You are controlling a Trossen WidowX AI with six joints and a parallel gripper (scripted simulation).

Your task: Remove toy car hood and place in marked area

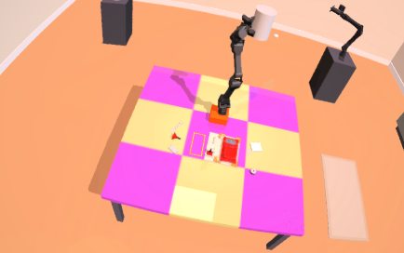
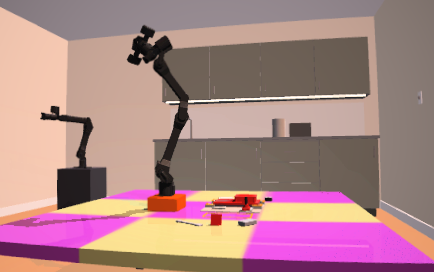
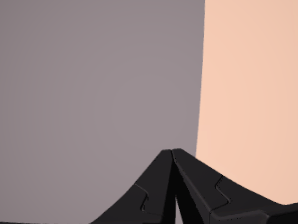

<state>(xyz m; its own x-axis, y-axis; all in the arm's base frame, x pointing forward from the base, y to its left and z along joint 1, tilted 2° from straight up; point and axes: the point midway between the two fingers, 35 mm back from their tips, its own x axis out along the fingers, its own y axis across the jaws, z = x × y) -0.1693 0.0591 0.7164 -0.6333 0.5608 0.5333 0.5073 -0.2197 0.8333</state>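
Now: gripper tip 760 mm above the red hood and 530 mm short of it. Round my gripper tip: small wheel: 790 mm below, 640 mm ahead, 180 mm to the left.
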